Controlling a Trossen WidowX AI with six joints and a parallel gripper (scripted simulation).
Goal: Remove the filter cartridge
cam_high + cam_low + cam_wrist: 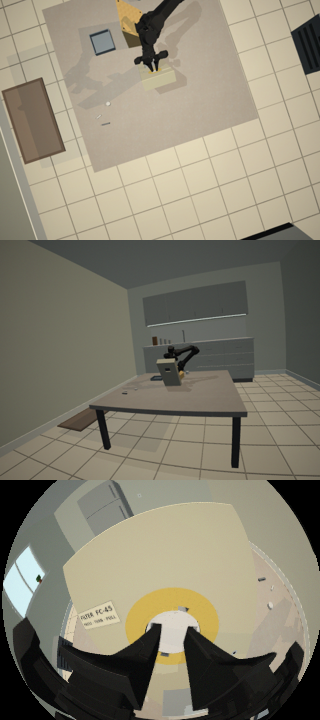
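Right now the filter cartridge is 1 cm ahead of my gripper tip and 1 cm below it. Round my gripper tip: cream service panel (4 cm behind, 8 cm below); then white pin (14 cm ahead, 47 cm to the right, 24 cm below); then blue-grey tray (39 cm behind, 32 cm to the right, 23 cm below).
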